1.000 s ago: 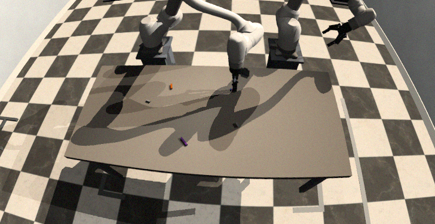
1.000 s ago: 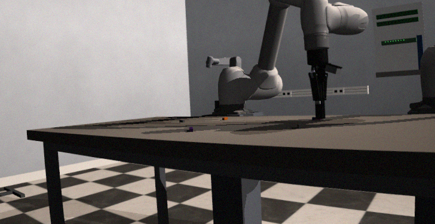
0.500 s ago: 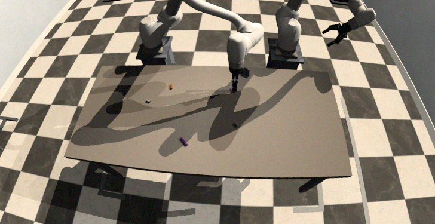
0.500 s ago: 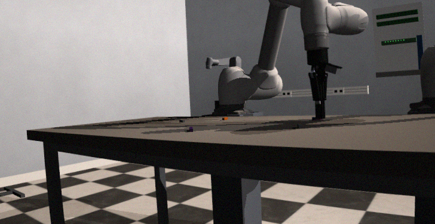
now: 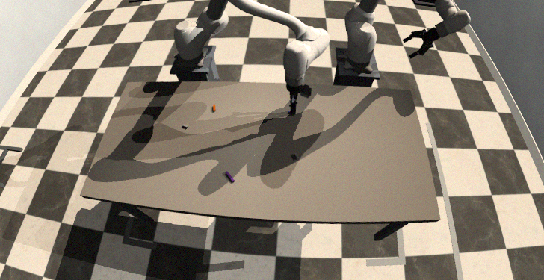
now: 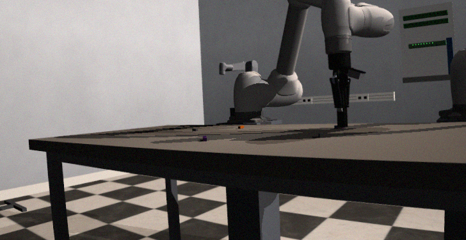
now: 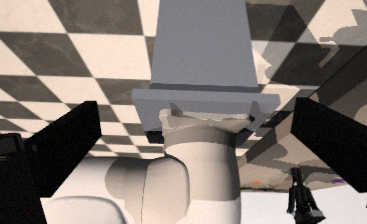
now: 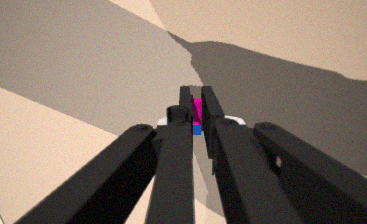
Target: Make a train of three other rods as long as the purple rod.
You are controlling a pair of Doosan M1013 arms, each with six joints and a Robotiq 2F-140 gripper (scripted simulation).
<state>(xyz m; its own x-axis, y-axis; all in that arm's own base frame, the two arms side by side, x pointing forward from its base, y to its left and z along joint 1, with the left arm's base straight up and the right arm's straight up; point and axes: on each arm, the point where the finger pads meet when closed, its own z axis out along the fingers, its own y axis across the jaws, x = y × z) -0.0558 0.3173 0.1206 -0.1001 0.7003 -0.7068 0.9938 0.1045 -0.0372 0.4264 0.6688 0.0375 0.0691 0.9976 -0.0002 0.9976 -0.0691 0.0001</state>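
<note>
Right now my right hand is 3 cm above the magenta rod and 1 cm to the left of it. Round my right hand: blue rod: 3 cm below, 2 cm to the right; then purple rod: 38 cm ahead, 28 cm to the right, 3 cm below; then orange rod: 43 cm to the right, 3 cm below, 1 cm behind.
</note>
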